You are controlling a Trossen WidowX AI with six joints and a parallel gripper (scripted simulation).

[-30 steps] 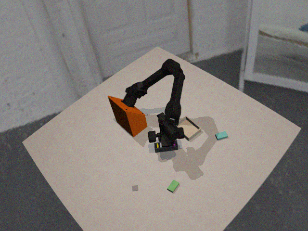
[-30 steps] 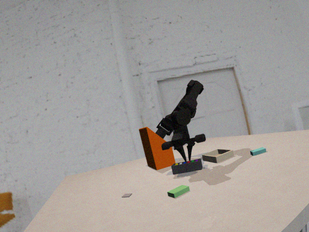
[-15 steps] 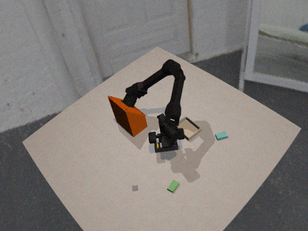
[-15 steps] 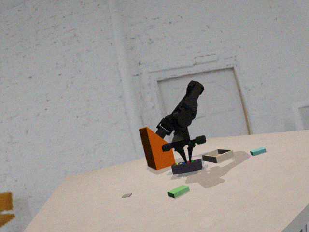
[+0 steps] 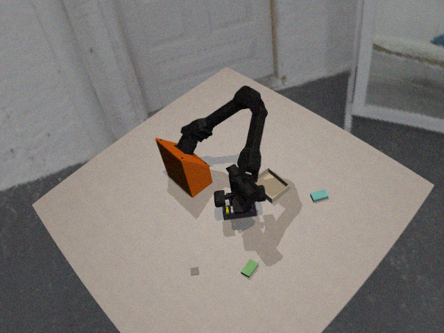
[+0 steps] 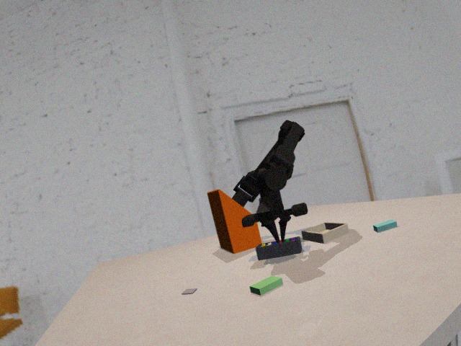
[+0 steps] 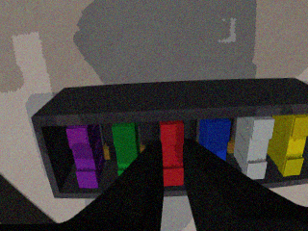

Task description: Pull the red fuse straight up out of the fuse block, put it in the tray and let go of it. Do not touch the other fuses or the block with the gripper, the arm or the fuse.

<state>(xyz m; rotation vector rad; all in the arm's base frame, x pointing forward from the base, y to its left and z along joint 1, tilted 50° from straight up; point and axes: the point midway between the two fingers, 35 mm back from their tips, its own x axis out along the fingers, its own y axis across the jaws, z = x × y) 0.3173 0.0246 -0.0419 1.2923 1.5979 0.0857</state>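
Right now the blue fuse is 10 mm behind my gripper tip, 10 mm to the right of it and 10 mm below it. The rest, counted from my gripper tip: white fuse (30 mm behind, 30 mm to the right, 10 mm below); then green fuse (10 mm ahead, 10 mm to the left, 10 mm below); then red fuse (10 mm below).
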